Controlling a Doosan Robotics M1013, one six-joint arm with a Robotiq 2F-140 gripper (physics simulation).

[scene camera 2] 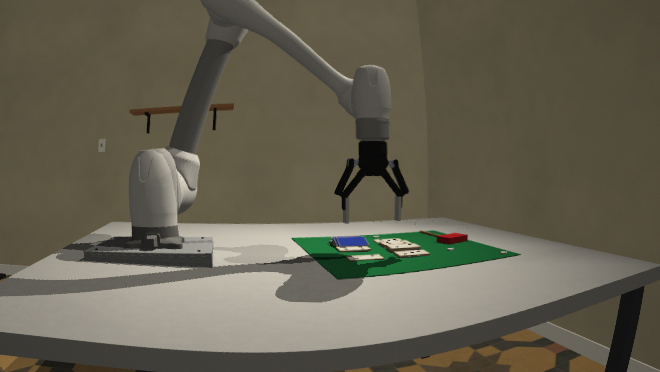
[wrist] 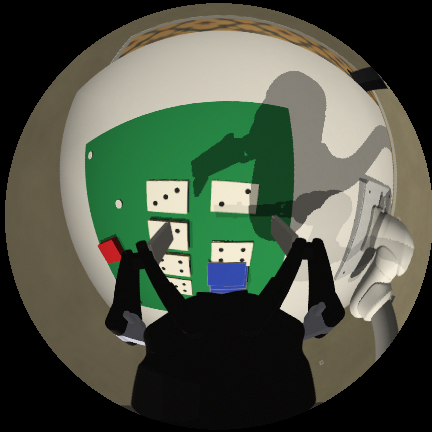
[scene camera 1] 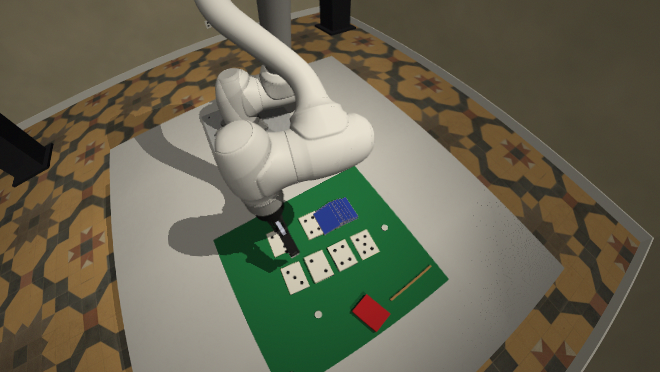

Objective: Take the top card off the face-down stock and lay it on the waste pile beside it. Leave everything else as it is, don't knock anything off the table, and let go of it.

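Frame: origin at the arm's base, x ahead, y left, z up, level; metres.
Seen in the pictures: gripper, fingertip midpoint: [scene camera 2: 372, 221] [wrist: 220, 227]; arm's base at its link origin: [scene camera 2: 155, 244] [wrist: 374, 225].
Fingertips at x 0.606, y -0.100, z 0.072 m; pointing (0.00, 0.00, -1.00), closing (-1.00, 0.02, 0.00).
Offsets run from my fingertips to a thing's top centre. Level surfaces: height alone.
The blue face-down stock @[0.001 m back, 0.156 m left, 0.068 m down] [scene camera 1: 340, 214] [scene camera 2: 351, 241] [wrist: 226, 275] is a fanned stack of cards on the green mat. Its end overlaps a face-up white card with dots @[0.016 m back, 0.106 m left, 0.087 m down] [scene camera 1: 308, 227] [scene camera 2: 353, 249] [wrist: 232, 250], which lies directly beside it. A separate face-up two-dot card @[0.028 m back, 0.022 m right, 0.090 m down] [scene camera 1: 275, 244] [scene camera 2: 365, 258] [wrist: 231, 194] lies farther along the same row. I cannot tell for certain which face-up card is the waste pile. My gripper [scene camera 2: 372, 220] [wrist: 220, 227] is wide open and empty, pointing down above the mat between the stock and the two-dot card. The stock's lower part is hidden by the gripper body in the wrist view.
Several face-up cards @[0.118 m ahead, 0.045 m left, 0.081 m down] [scene camera 1: 319, 266] @[0.106 m ahead, 0.037 m right, 0.087 m down] [wrist: 167, 196] form a parallel row. A red box @[0.326 m ahead, 0.092 m left, 0.073 m down] [scene camera 1: 371, 313] [scene camera 2: 452, 238] [wrist: 110, 250], a thin wooden stick @[0.331 m ahead, 0.251 m left, 0.086 m down] [scene camera 1: 410, 283] and small white discs @[0.240 m ahead, 0.037 m right, 0.089 m down] [scene camera 1: 318, 314] [wrist: 118, 204] rest on the green mat @[0.093 m down] [scene camera 1: 300, 330]. The robot's base [scene camera 2: 150, 253] stands on the table.
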